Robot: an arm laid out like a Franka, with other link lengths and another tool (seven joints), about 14 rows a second.
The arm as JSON. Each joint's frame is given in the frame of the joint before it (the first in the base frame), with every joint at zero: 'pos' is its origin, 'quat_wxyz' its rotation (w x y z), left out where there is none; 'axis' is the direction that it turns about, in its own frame. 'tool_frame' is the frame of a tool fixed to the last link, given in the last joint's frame.
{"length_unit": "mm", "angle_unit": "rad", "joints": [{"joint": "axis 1", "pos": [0.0, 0.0, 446.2], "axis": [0.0, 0.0, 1.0]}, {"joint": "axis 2", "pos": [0.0, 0.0, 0.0], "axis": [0.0, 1.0, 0.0]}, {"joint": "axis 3", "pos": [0.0, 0.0, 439.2], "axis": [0.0, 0.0, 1.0]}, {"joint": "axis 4", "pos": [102.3, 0.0, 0.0], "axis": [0.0, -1.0, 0.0]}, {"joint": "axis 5", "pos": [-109.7, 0.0, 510.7], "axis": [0.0, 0.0, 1.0]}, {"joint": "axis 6", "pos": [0.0, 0.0, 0.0], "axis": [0.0, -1.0, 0.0]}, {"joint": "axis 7", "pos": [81.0, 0.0, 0.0], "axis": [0.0, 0.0, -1.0]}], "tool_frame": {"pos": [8.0, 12.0, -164.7], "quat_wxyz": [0.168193, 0.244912, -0.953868, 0.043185]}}
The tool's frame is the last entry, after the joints.
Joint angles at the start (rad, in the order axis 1, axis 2, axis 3, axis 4, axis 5, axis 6, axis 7): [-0.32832 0.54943 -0.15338 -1.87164 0.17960 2.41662 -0.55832]
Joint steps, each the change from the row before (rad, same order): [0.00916 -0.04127 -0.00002 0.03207 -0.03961 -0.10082 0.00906]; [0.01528 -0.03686 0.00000 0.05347 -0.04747 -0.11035 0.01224]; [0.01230 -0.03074 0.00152 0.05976 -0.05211 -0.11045 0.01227]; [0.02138 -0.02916 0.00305 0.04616 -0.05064 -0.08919 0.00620]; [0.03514 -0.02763 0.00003 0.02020 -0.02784 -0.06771 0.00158]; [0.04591 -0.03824 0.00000 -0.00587 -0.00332 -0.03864 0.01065]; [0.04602 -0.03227 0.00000 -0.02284 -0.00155 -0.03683 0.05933]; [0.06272 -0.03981 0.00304 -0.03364 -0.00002 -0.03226 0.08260]
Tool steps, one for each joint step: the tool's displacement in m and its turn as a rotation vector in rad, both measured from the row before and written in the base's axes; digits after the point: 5 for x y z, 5 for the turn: [0.00665 0.00729 0.04160 0.00383 0.03125 0.03446]; [0.01151 0.00902 0.04967 -0.01035 0.03009 0.03996]; [0.00818 0.00669 0.04952 -0.02079 0.03428 0.03478]; [0.00620 0.01476 0.04337 -0.02795 0.02955 0.04303]; [0.00319 0.02665 0.02968 -0.01218 0.02728 0.04258]; [0.00147 0.03822 0.02537 0.00243 0.00507 0.03308]; [-0.00427 0.03867 0.01051 0.00224 0.02276 -0.01626]; [-0.00595 0.05321 0.01008 -0.00129 0.02055 -0.01982]
